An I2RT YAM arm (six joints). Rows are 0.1 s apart.
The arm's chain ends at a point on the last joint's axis. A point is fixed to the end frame.
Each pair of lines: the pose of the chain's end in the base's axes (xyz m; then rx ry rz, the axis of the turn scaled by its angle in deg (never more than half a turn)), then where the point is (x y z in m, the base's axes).
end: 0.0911 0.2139 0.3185 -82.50 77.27 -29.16
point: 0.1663 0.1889 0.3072
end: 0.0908 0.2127 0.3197 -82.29 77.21 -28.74
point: 0.1661 0.1879 0.3081
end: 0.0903 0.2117 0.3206 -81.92 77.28 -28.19
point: 0.1656 0.1872 0.3086
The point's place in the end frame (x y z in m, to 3 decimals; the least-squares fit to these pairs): 0.047 -0.029 0.058
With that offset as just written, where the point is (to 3 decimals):
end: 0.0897 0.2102 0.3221 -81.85 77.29 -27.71
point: 0.165 0.186 0.310
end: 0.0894 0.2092 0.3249 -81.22 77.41 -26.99
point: 0.165 0.185 0.312
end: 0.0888 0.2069 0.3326 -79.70 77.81 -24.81
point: 0.164 0.184 0.318
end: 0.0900 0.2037 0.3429 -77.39 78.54 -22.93
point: 0.165 0.181 0.327
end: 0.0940 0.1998 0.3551 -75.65 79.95 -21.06
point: 0.168 0.177 0.337
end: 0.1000 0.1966 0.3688 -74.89 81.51 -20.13
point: 0.174 0.173 0.348
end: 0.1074 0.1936 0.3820 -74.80 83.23 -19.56
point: 0.180 0.169 0.360
